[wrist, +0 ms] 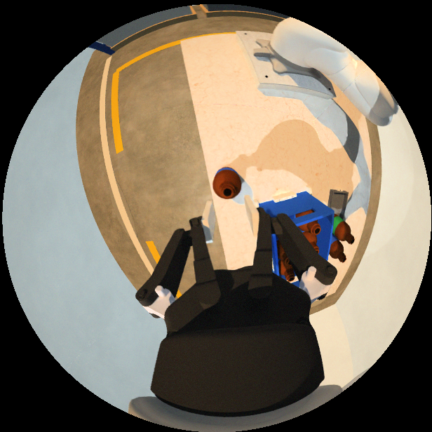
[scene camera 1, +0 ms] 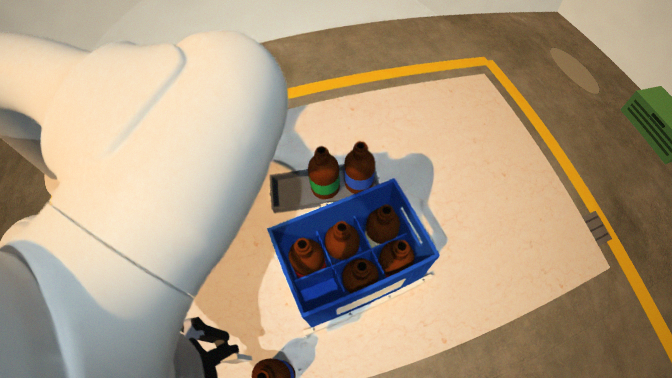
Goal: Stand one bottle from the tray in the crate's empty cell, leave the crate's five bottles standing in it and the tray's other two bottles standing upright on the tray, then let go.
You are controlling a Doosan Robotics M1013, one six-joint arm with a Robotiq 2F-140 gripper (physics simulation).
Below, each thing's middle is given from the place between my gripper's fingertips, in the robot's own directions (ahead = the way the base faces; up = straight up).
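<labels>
Relative to the green-banded bottle (scene camera 1: 323,168), my gripper is 0.16 m above, 0.41 m to the right of and 0.26 m short of it.
</labels>
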